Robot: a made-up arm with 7 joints.
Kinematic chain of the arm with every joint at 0, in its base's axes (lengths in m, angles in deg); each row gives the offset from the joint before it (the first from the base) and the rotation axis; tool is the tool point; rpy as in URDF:
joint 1: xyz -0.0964 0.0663 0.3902 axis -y
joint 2: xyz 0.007 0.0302 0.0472 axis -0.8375 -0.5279 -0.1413
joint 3: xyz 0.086 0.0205 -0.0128 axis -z
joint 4: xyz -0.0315 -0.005 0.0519 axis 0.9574 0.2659 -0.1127
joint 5: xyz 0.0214 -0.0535 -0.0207 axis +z
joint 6: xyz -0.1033 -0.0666 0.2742 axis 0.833 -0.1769 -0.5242
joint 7: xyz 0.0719 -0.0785 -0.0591 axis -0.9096 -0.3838 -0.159
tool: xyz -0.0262 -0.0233 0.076 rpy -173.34 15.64 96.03
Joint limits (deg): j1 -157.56..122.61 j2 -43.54..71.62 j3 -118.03..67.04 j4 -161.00..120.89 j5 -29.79..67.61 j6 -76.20..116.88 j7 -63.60..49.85
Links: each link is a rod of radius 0.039 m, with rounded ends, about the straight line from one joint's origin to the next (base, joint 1, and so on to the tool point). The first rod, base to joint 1, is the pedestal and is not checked.
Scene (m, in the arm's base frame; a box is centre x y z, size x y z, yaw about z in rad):
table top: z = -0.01
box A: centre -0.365 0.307 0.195 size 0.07 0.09 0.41 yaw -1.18
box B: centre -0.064 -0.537 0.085 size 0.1 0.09 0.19 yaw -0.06
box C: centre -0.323 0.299 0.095 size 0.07 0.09 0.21 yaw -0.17
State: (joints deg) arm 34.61 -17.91 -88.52 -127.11 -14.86 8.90 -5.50
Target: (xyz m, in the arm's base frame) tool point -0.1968 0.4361 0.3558
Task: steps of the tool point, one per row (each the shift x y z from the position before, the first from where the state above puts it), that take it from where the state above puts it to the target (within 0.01 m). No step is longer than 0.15 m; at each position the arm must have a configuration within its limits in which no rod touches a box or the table.
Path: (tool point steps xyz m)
1: -0.0253 0.0566 -0.0776
2: 0.0243 0.0669 -0.0809
3: 0.0704 0.0707 -0.0569
4: 0.0987 0.0673 -0.0111
5: 0.0997 0.0571 0.0441
6: -0.0737 0.0605 -0.0240
7: -0.0718 0.0623 0.0127
8: -0.0549 0.0602 0.0445
9: -0.0269 0.0544 0.0658
10: 0.0062 0.0454 0.0735

